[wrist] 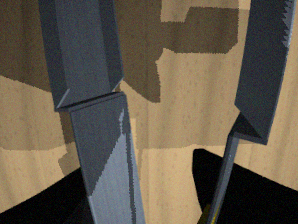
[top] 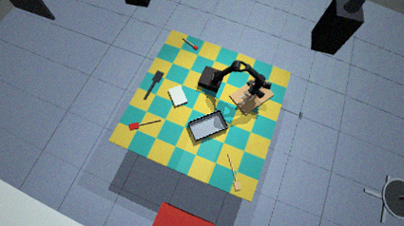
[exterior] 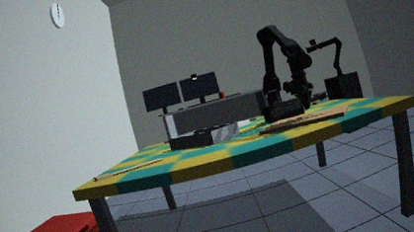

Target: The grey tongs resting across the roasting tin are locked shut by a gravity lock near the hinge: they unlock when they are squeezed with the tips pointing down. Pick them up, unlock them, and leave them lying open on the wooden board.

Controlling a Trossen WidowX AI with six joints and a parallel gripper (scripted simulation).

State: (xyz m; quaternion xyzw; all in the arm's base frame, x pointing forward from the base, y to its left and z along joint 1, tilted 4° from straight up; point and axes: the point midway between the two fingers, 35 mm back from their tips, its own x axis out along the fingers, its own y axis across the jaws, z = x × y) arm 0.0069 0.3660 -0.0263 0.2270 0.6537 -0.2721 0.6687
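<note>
My gripper tip is 4 cm below the yellow lock piece and 1 cm to the left of it. Also, from my gripper tip: wooden board 4 cm below, 1 cm ahead; white block 67 cm to the right, 18 cm ahead, 3 cm below; roasting tin 40 cm ahead, 34 cm to the right, 2 cm below.
</note>
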